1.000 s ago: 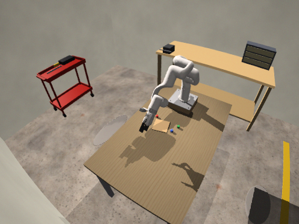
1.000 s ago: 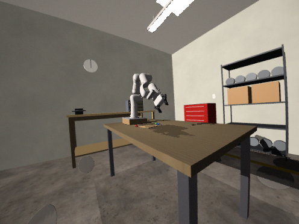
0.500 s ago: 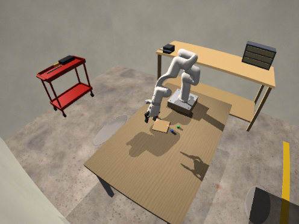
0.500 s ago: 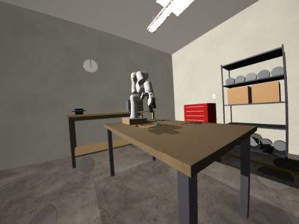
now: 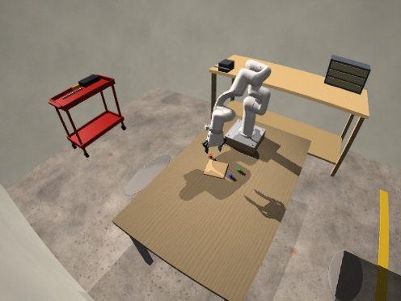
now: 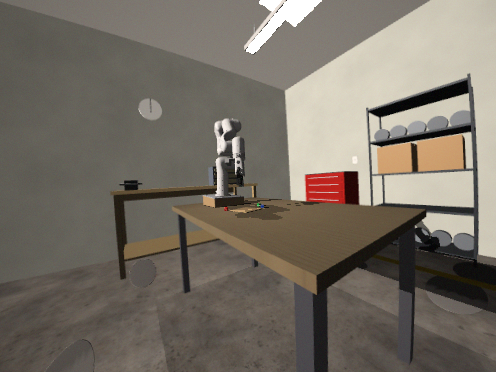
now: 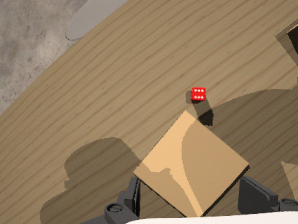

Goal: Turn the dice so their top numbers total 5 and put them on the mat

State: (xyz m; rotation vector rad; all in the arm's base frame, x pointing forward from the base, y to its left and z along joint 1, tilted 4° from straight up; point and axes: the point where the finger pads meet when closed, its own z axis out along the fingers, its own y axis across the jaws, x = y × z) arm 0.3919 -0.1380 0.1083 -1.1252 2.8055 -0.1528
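The blue die is 150 mm below my hand, 140 mm to the left of it and 40 mm ahead of it. From my hand the other things lie so: tan mat 160 mm below, 30 mm to the left, 10 mm ahead; then red die 150 mm below, 90 mm behind, 50 mm to the right; then green die 190 mm to the left, 150 mm below, 30 mm behind.
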